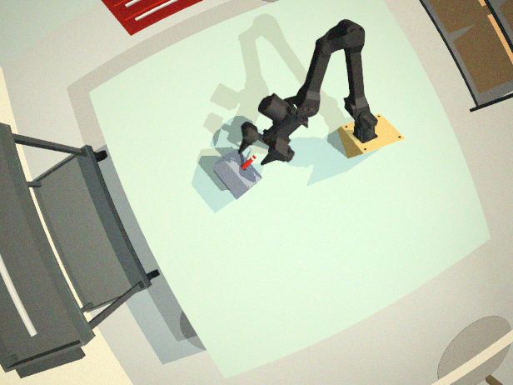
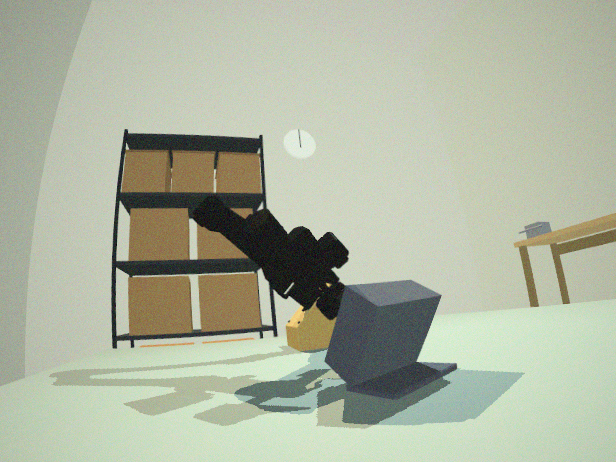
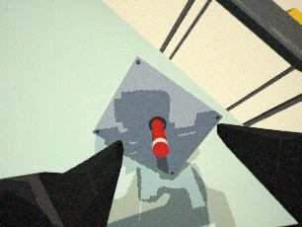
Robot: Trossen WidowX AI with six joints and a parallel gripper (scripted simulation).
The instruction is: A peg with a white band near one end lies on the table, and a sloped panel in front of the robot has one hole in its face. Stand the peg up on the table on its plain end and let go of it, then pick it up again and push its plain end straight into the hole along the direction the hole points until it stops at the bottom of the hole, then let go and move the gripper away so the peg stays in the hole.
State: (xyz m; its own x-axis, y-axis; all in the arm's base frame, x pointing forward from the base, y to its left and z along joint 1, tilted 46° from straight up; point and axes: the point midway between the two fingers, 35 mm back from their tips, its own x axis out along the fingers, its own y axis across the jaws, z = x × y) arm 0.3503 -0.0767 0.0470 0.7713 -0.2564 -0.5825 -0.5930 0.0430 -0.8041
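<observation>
Right now my gripper tip is 20 mm above the red peg. The rest, counted from my gripper tip: grey sloped panel 50 mm ahead, 40 mm below, 20 mm to the left.
</observation>
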